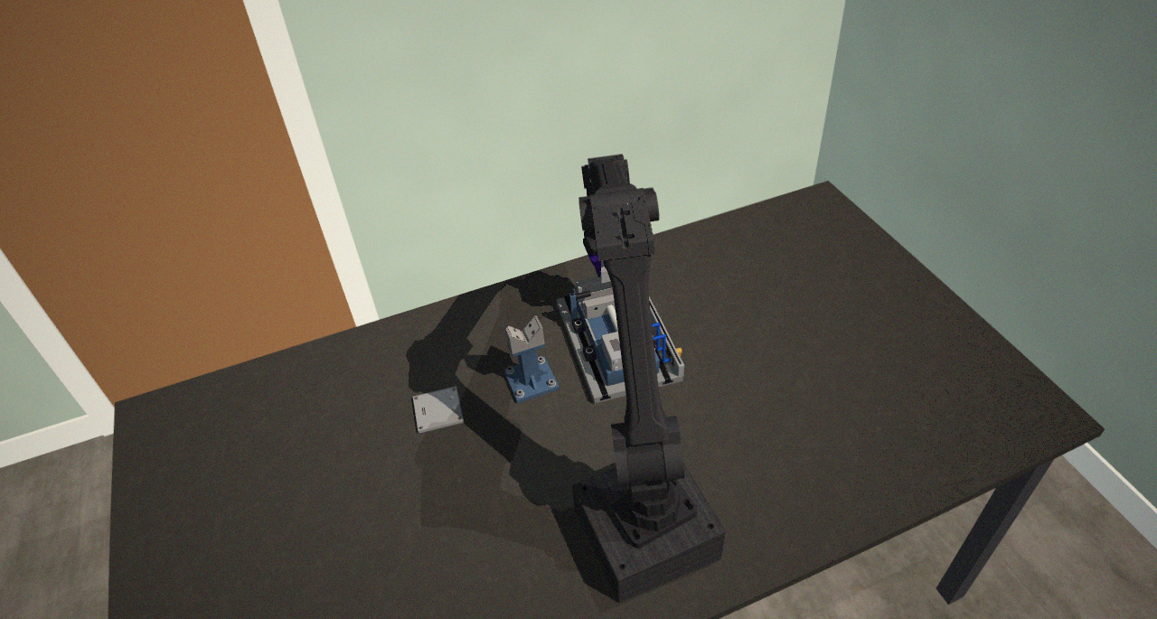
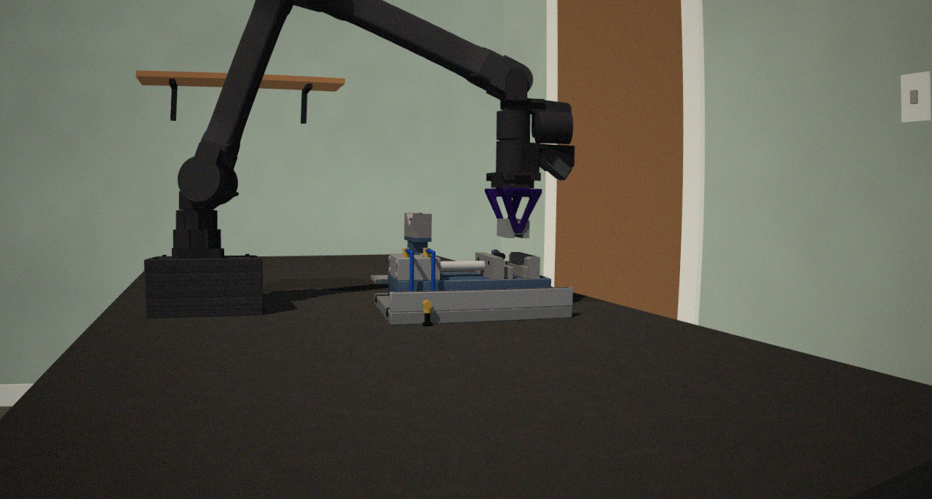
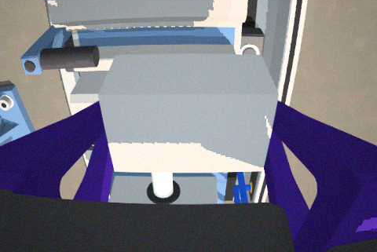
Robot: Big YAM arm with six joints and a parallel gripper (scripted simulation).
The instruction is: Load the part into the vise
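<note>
Now: the part 1 cm below my hand. From my hand the other things lie so: grey infeed plate: 5 cm behind, 43 cm to the left, 14 cm below.
</note>
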